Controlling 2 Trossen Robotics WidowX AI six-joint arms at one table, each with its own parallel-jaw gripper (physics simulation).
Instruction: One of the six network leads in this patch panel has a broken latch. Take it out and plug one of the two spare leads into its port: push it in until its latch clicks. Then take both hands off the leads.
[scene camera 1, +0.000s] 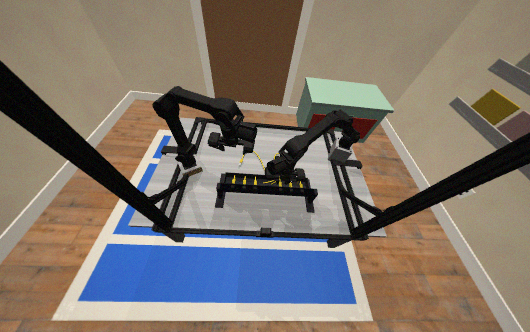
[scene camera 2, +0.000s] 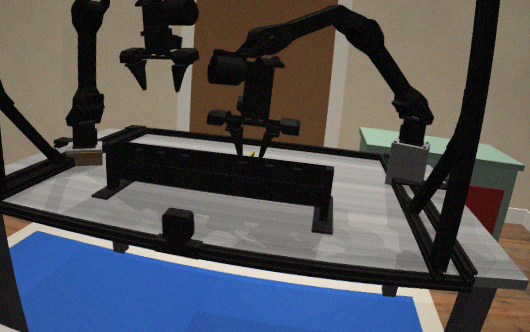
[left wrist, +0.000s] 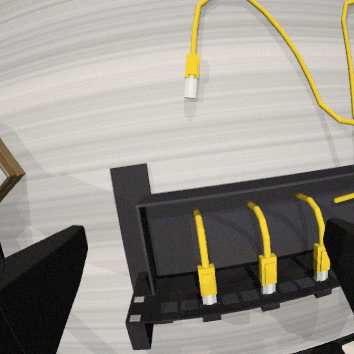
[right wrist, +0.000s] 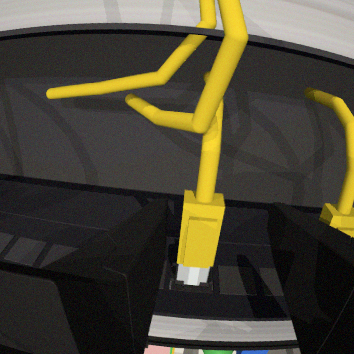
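Seen in the pictures: left gripper, fingertip midpoint: (scene camera 1: 233, 152) (scene camera 2: 160, 91) (left wrist: 209, 236); right gripper, fingertip midpoint: (scene camera 1: 281, 183) (right wrist: 219, 212); left arm's base at its link origin: (scene camera 1: 188, 163) (scene camera 2: 84, 145); right arm's base at its link origin: (scene camera 1: 344, 144) (scene camera 2: 411, 142).
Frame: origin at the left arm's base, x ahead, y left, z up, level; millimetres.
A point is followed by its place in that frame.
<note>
The black patch panel (scene camera 1: 218, 190) @(x 69, y -254, z 47 mm) (scene camera 2: 220, 175) @(x 294, y -362, z 17 mm) (left wrist: 131, 210) @(x 122, y -164, z -40 mm) (right wrist: 30, 140) stands on two feet at mid-table. Three yellow leads sit in its left half; the left one (left wrist: 207, 281) @(x 153, y -240, z 51 mm) shows in the left wrist view. My right gripper (scene camera 2: 251, 155) @(x 356, y -364, z 43 mm) (right wrist: 219, 212) @(x 356, y -364, z 43 mm) is partly open, low over the panel, its fingers either side of the fourth lead from the left (right wrist: 202, 232) without gripping it. A neighbouring lead (right wrist: 341, 220) @(x 396, y -386, z 47 mm) is partly behind a finger. My left gripper (scene camera 2: 161, 90) @(x 195, y -169, z 169 mm) is wide open above the panel's left part. A spare lead's plug (scene camera 1: 241, 161) @(x 269, y -96, z -33 mm) (left wrist: 192, 66) @(x 269, y -91, z -31 mm) lies behind the panel. Latch condition is too small to tell.
Loose yellow cables (left wrist: 297, 52) (right wrist: 232, 50) run behind and over the panel's back; the second spare's plug does not show. A wooden-edged block (scene camera 1: 195, 171) @(x 14, y -52, z -19 mm) is by the left arm's base. A black box (scene camera 2: 178, 225) @(x 174, y -527, z -7 mm) sits on the front rail. Frame posts (scene camera 2: 457, 125) @(x 554, y -705, z 195 mm) rise at the table's sides.
</note>
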